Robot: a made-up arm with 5 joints. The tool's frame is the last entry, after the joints.
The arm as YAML. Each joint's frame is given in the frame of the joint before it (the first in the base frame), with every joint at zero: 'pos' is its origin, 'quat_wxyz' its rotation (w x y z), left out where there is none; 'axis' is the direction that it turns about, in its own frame. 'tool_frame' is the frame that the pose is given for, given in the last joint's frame.
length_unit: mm
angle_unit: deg
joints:
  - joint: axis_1
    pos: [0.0, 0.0, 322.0]
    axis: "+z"
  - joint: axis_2
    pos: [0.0, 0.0, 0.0]
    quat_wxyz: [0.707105, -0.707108, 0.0, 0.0]
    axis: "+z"
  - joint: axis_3
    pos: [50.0, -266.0, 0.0]
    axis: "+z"
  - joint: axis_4
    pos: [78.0, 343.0, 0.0]
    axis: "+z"
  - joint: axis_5
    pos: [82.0, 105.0, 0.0]
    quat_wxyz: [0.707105, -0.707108, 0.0, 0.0]
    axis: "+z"
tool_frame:
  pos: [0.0, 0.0, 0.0]
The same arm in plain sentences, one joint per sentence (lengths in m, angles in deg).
The arm has five revolute joints in a row. What follows holds with every joint at zero, and every direction is one of the base frame's. The first joint lies 0.322 m along +z from the base frame's origin and rotates about +z. The second joint lies at the same point as the first joint and rotates about +y. The third joint lies 0.05 m along +x and 0.266 m along +z from the second joint and rotates about +y. The fourth joint lies 0.078 m along +x and 0.343 m along -z from the third joint and rotates about +y. The fifth joint lies 0.082 m along +x and 0.105 m along -z from the fourth joint and rotates about -z. The tool frame, which is the frame that the pose is given for, lies at the same point as the fifth joint; its axes are the base frame's turned by roll 180, pitch 0 and yaw 0 deg (as in URDF: about the fixed x, then y, then z).
